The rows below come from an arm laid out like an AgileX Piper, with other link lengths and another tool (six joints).
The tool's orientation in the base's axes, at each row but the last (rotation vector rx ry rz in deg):
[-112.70 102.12 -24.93]
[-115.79 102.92 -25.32]
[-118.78 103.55 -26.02]
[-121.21 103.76 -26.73]
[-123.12 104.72 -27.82]
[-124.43 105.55 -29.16]
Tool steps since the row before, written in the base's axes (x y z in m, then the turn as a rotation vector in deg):
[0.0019 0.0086 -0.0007 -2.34 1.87 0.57]
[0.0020 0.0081 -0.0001 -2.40 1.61 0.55]
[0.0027 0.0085 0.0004 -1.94 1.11 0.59]
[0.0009 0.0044 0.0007 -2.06 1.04 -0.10]
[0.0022 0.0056 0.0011 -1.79 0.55 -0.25]
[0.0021 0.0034 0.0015 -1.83 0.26 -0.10]
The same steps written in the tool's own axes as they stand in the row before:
[-0.0083 -0.0018 0.0026 -2.16 1.57 -1.47]
[-0.0078 -0.0025 0.0017 -1.91 1.65 -1.50]
[-0.0081 -0.0036 0.0013 -1.35 1.29 -1.36]
[-0.0042 -0.0018 -0.0001 -1.33 1.71 -0.79]
[-0.0051 -0.0033 -0.0001 -0.82 1.61 -0.54]
[-0.0029 -0.0031 -0.0006 -0.52 1.64 -0.68]

